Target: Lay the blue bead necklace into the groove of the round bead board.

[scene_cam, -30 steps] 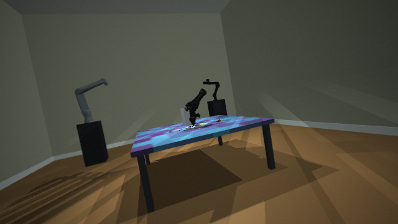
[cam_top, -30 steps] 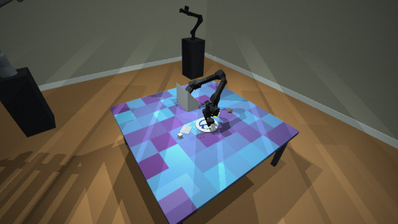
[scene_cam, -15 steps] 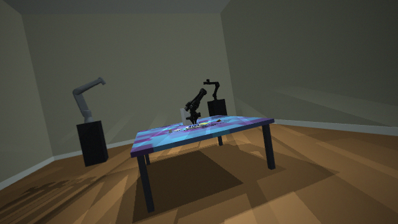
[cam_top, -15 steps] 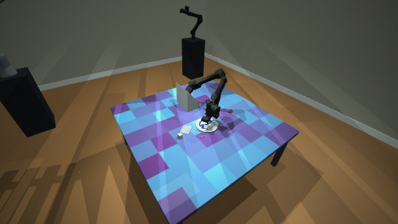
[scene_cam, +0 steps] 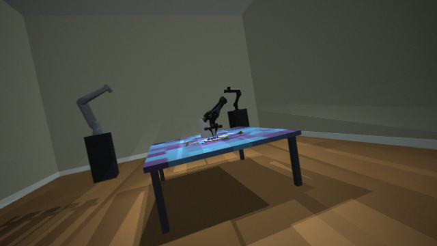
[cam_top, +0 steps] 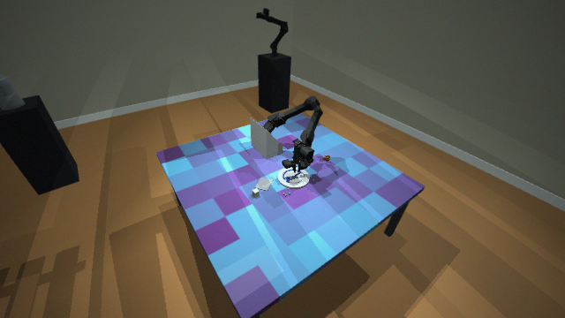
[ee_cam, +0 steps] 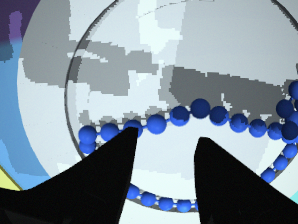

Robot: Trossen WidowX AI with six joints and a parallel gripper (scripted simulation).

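My gripper tip is 3 cm above the round white bead board and 2 cm to the left of it. Also, from my gripper tip: cream cube (29 cm to the right, 2 cm below, 2 cm behind); yellow patch (14 cm to the left, 10 cm behind, 4 cm below); flat grey square (20 cm to the right, 7 cm behind, 4 cm below).
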